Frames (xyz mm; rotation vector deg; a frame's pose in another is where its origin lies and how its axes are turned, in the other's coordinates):
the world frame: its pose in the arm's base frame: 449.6 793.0 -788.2 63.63 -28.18 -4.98
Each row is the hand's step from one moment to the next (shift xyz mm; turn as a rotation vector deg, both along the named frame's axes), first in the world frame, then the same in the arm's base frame.
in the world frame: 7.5 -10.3 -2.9 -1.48 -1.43 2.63
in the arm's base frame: 9.7 -4.5 -7.5 -2.18 -2.39 -0.83
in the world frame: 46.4 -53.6 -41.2 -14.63 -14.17 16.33
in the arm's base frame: 68.0 -4.1 -45.7 -17.44 -15.57 -11.61
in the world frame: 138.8 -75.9 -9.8 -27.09 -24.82 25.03
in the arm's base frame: 140.9 -68.9 -23.1 -30.34 -23.84 -22.08
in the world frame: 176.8 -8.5 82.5 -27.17 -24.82 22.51
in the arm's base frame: 124.0 -127.3 80.8 -29.35 -21.70 -22.99
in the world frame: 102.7 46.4 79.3 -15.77 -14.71 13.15
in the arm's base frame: 49.9 -77.0 102.8 -17.02 -12.81 -13.58
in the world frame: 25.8 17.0 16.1 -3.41 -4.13 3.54
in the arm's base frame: 13.2 -13.7 29.2 -3.81 -3.78 -3.52
